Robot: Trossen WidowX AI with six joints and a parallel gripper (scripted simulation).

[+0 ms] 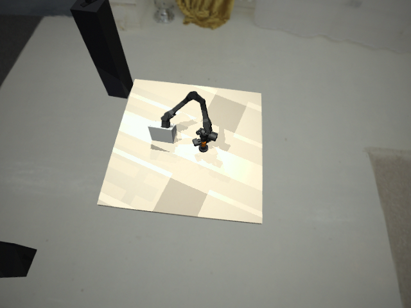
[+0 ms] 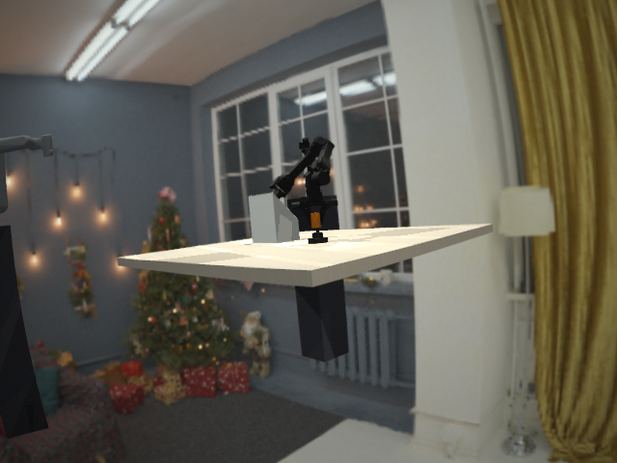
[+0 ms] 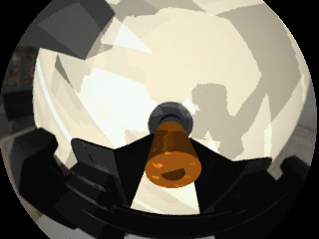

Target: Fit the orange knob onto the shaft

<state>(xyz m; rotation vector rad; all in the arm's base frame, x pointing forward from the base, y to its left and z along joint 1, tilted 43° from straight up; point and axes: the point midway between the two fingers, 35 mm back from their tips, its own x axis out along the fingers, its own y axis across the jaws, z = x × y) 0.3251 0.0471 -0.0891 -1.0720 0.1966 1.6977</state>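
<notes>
Right now my gripper tip is 20 mm below the orange knob. Also, from my gripper tip: dark round pedestal 40 mm below.
</notes>
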